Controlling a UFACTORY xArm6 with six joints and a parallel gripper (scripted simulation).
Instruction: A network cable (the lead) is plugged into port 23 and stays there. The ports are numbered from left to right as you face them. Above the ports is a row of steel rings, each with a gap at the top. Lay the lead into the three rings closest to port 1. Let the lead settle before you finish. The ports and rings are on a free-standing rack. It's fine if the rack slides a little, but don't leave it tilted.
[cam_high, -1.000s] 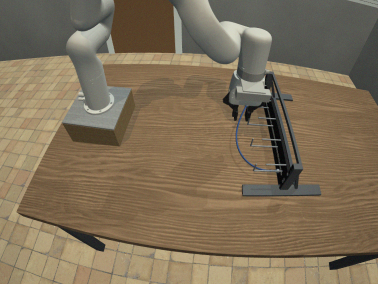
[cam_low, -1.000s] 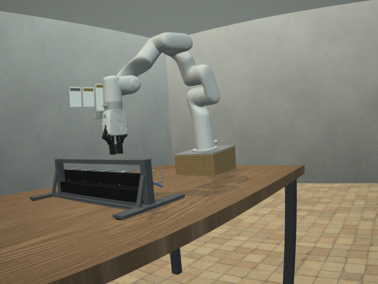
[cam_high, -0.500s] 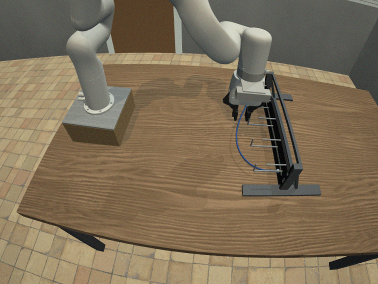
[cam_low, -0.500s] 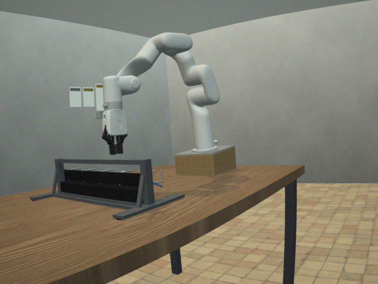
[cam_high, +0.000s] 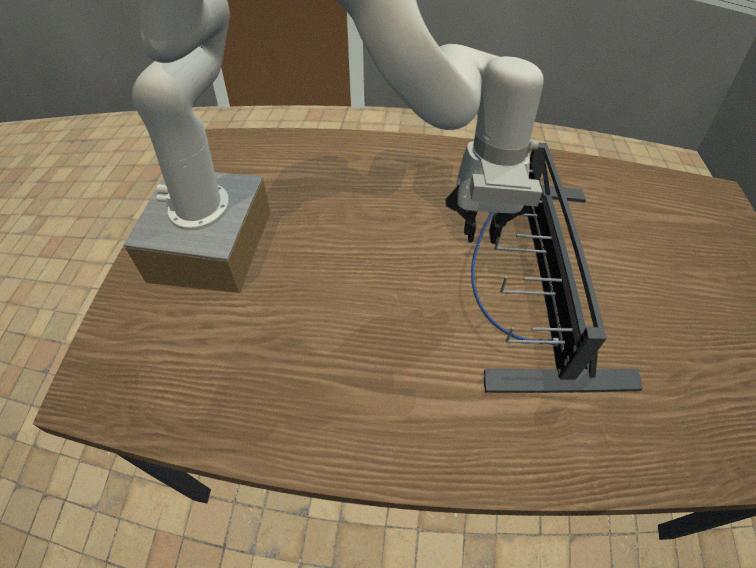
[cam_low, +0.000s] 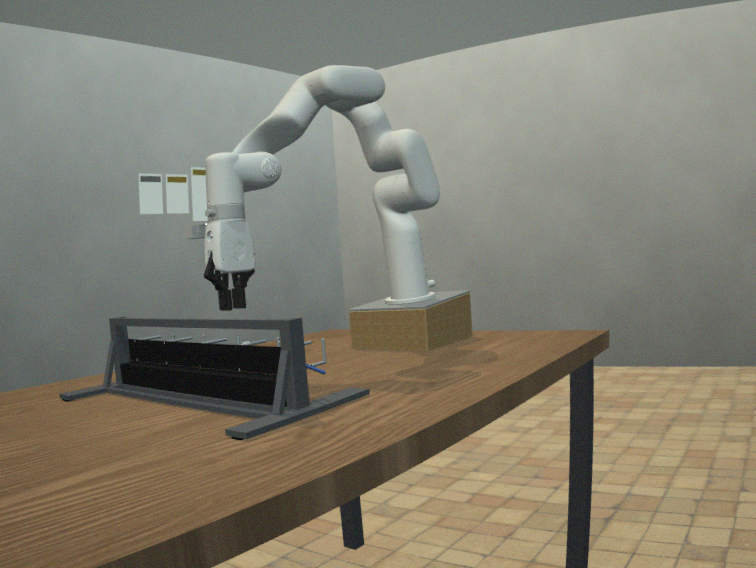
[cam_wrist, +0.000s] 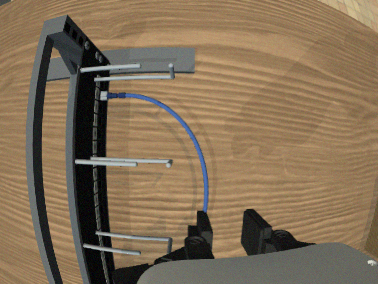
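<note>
Now: hand 16 cm short of the dark grey rack, 9 cm above it and 7 cm to the right of it.
</note>
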